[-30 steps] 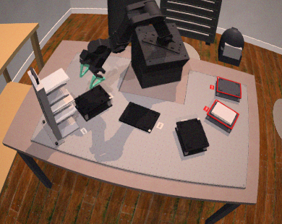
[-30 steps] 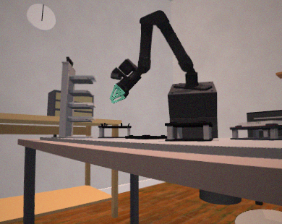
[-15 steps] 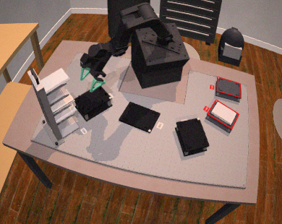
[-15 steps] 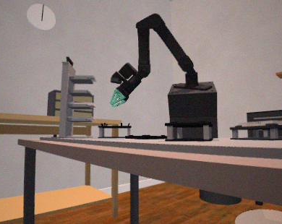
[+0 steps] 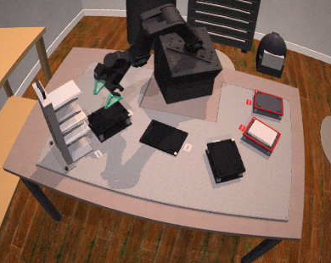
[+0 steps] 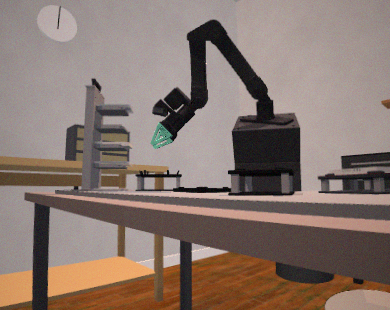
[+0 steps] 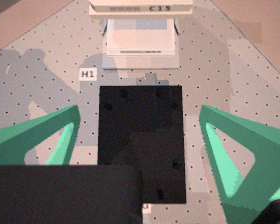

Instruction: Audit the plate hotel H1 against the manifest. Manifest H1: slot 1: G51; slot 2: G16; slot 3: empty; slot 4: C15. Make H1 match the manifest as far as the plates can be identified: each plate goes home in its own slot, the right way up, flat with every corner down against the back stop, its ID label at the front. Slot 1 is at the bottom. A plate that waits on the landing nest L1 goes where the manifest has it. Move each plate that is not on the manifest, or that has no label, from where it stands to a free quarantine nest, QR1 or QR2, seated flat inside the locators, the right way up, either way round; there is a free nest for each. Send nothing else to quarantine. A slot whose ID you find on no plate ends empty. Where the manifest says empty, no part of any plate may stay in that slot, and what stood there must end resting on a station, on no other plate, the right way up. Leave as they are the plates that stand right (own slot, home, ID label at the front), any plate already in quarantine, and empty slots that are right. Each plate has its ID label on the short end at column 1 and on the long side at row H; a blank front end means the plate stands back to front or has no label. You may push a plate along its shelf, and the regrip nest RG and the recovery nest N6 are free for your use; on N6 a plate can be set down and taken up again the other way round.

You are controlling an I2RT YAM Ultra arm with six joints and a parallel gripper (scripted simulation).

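The black regrip nest is 12 cm below my hand, 2 cm behind it and 1 cm to the left of it. From my hand the other things lie so: RG label: 17 cm below, 10 cm behind, 7 cm to the left; plate hotel H1: 19 cm ahead, 13 cm to the right, 1 cm above; H1 tag: 17 cm below, 14 cm ahead, 2 cm to the left.
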